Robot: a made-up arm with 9 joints. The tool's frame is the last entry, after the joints.
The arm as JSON. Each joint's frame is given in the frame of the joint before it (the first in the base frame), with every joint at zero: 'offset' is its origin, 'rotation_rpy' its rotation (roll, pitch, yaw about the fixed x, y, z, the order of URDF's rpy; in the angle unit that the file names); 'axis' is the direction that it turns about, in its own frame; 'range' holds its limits. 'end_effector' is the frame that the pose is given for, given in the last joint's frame.
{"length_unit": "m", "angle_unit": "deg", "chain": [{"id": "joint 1", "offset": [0.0, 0.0, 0.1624], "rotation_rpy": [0.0, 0.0, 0.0], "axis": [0.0, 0.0, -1.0], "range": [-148.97, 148.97]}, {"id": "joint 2", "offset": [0.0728, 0.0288, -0.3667], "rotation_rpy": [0.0, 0.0, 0.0], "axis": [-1.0, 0.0, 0.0], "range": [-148.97, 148.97]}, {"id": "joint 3", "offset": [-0.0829, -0.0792, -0.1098], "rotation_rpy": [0.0, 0.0, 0.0], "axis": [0.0, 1.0, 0.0], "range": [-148.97, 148.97]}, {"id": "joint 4", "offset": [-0.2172, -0.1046, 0.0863], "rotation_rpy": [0.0, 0.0, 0.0], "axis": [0.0, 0.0, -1.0], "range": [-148.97, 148.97]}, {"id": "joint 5", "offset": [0.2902, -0.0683, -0.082], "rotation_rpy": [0.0, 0.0, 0.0], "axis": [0.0, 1.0, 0.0], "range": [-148.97, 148.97]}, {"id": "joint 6", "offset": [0.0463, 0.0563, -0.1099], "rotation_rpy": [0.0, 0.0, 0.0], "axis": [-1.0, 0.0, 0.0], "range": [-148.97, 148.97]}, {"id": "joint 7", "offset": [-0.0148, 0.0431, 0.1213], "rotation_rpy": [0.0, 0.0, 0.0], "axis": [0.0, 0.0, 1.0], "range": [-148.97, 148.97]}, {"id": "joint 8", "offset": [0.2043, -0.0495, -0.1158], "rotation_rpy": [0.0, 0.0, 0.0], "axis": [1.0, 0.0, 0.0], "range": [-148.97, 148.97]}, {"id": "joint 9", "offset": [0.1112, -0.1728, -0.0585], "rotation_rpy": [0.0, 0.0, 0.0], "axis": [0.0, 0.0, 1.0], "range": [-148.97, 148.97]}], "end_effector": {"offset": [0.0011, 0.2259, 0.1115], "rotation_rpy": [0.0, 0.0, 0.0]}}
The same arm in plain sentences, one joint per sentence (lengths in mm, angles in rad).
The arm has nine revolute joints in a row. What follows holds with every joint at zero, and every direction is one of the base frame's.
The first joint lies 162.4 mm along +z from the base frame's origin and turns about -z, from -2.6 to 2.6 rad.
The second joint lies 72.8 mm along +x and 28.8 mm along +y and 366.7 mm along -z from the first joint and turns about -x, from -2.6 to 2.6 rad.
The third joint lies 82.9 mm along -x and 79.2 mm along -y and 109.8 mm along -z from the second joint and turns about +y, from -2.6 to 2.6 rad.
The fourth joint lies 217.2 mm along -x and 104.6 mm along -y and 86.3 mm along +z from the third joint and turns about -z, from -2.6 to 2.6 rad.
The fifth joint lies 290.2 mm along +x and 68.3 mm along -y and 82 mm along -z from the fourth joint and turns about +y, from -2.6 to 2.6 rad.
The sixth joint lies 46.3 mm along +x and 56.3 mm along +y and 109.9 mm along -z from the fifth joint and turns about -x, from -2.6 to 2.6 rad.
The seventh joint lies 14.8 mm along -x and 43.1 mm along +y and 121.3 mm along +z from the sixth joint and turns about +z, from -2.6 to 2.6 rad.
The eighth joint lies 204.3 mm along +x and 49.5 mm along -y and 115.8 mm along -z from the seventh joint and turns about +x, from -2.6 to 2.6 rad.
The ninth joint lies 111.2 mm along +x and 172.8 mm along -y and 58.5 mm along -z from the eighth joint and turns about +z, from -2.6 to 2.6 rad.
The tool frame, which is the frame that the pose is given for, lies 1.1 mm along +x and 225.9 mm along +y and 111.5 mm along +z from the ninth joint; its axes are parallel to the base frame's.

